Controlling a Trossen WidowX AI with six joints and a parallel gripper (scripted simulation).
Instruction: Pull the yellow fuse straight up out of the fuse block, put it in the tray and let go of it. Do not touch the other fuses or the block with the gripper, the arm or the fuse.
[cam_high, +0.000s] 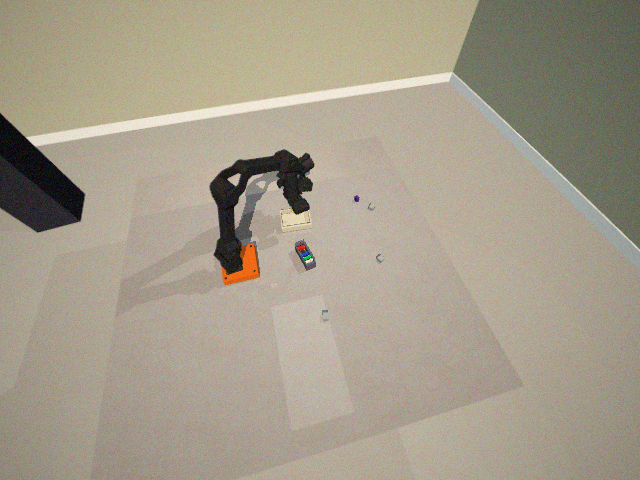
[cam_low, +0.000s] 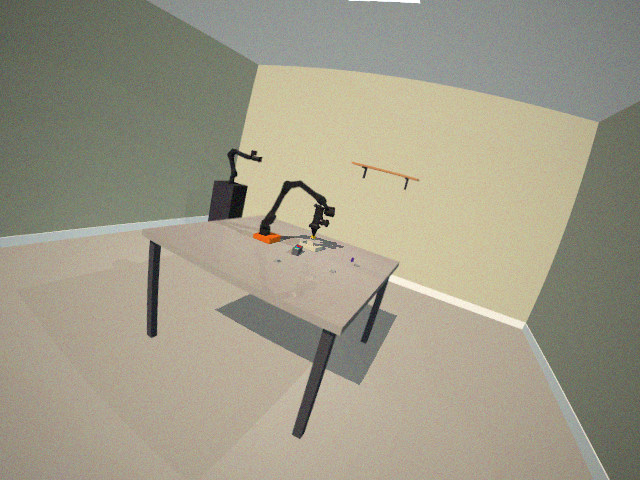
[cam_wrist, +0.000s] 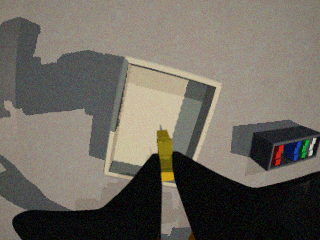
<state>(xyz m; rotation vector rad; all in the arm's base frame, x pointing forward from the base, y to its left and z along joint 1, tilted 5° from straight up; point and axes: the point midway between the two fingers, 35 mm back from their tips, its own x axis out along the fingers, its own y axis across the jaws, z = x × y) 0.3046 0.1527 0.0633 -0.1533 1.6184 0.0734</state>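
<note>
My gripper tip is 10 mm above the yellow fuse. From my gripper tip the other things lie so: cream tray (90 mm below).
</note>
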